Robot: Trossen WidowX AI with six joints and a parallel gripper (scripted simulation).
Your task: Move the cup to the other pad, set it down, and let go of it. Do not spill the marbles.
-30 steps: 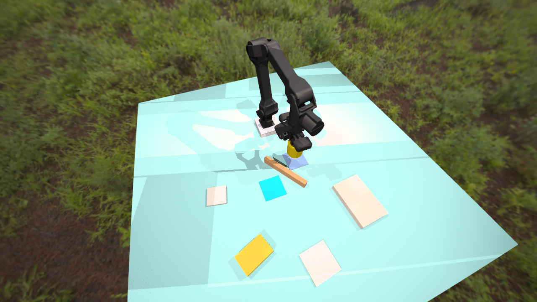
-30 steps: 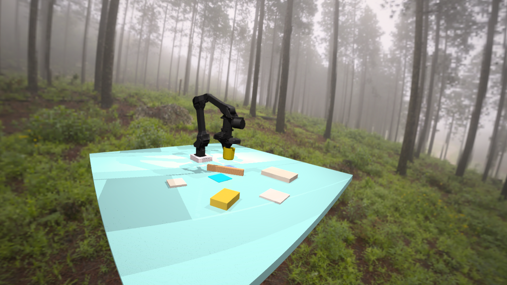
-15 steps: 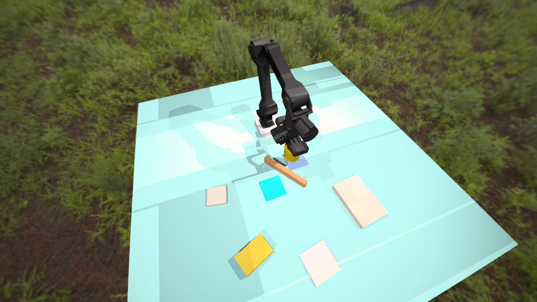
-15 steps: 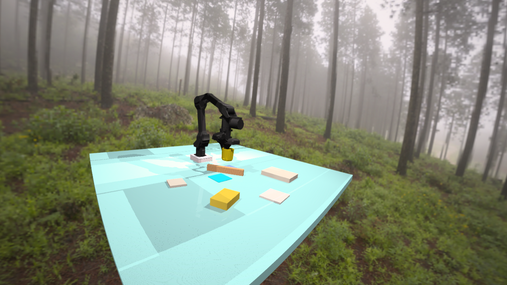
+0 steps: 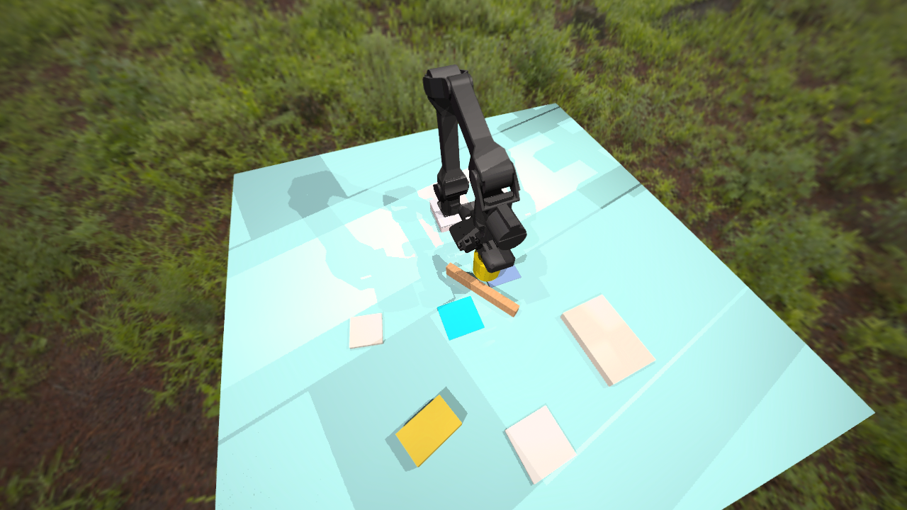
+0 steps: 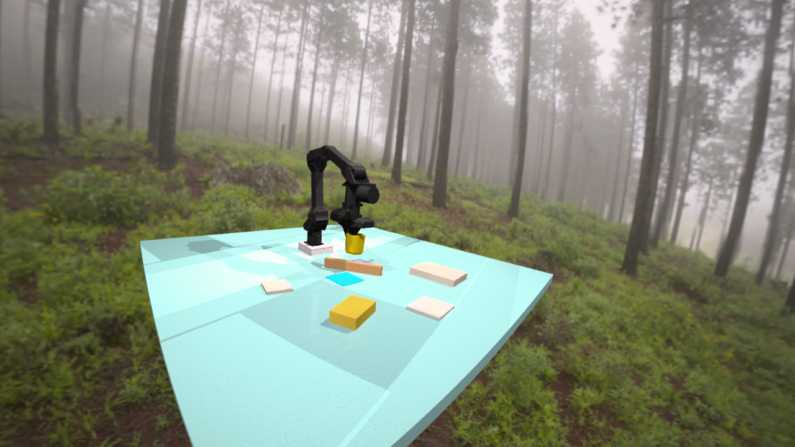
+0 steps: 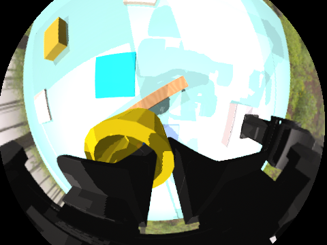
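The cyan square lies 10 cm to the right of my gripper tip, 10 cm below it and 9 cm ahead of it. Also, from my gripper tip: yellow block 29 cm ahead, 25 cm to the right, 8 cm below; yellow cup 2 cm ahead; wooden bar 8 cm below, 5 cm ahead, 2 cm to the right.
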